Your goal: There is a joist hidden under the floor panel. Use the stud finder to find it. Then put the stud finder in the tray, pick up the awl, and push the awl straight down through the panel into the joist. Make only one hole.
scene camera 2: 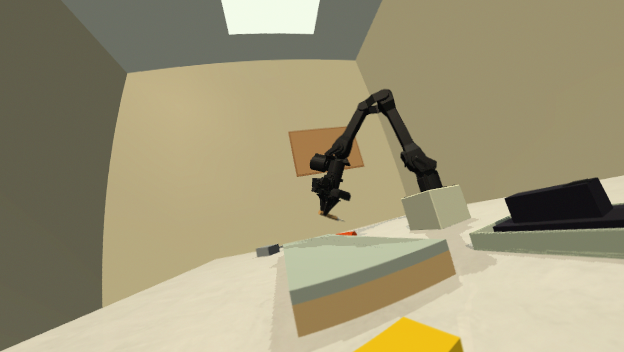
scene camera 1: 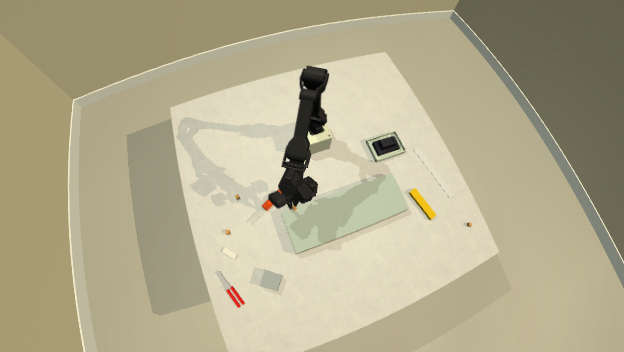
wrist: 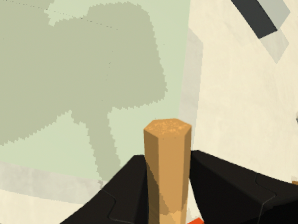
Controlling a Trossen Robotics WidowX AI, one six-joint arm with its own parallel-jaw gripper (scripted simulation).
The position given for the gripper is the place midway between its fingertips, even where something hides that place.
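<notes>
Visible: the gripper (scene camera 2: 322, 214), (scene camera 1: 292, 207), (wrist: 166, 163).
</notes>
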